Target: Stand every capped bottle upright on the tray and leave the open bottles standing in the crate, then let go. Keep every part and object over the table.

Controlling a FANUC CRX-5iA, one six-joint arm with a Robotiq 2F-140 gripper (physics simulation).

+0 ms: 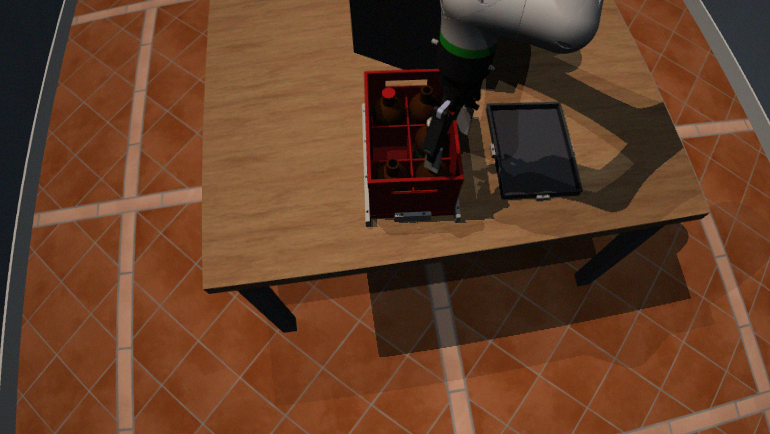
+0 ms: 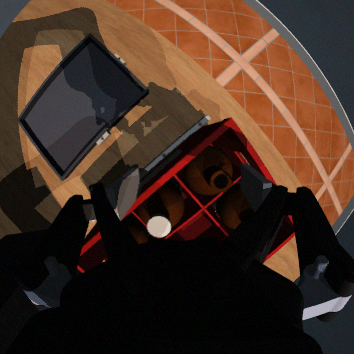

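The red crate (image 1: 387, 200) (image 2: 227, 124) stands on the table. A red-capped bottle (image 1: 388, 110) stands upright in its back left compartment. An open bottle (image 1: 422, 106) is at back right. A white-capped bottle (image 1: 423, 141) (image 2: 159, 227) stands in the middle right compartment, partly hidden by the gripper. Open bottles stand at front left (image 1: 392, 169) (image 2: 234, 210) and front right (image 2: 205, 172). The middle left compartment is empty. The dark tray (image 1: 528, 129) (image 2: 65, 115) holds no bottle. My gripper (image 1: 449, 142) (image 2: 189, 178) is open and empty above the crate's right side.
A black panel (image 1: 393, 32) stands behind the crate. Pale metal brackets edge the crate, one at its front (image 1: 412, 216). Small metal clips sit at the tray's left and front edges. The table's front edge (image 1: 323, 273) runs in front of both.
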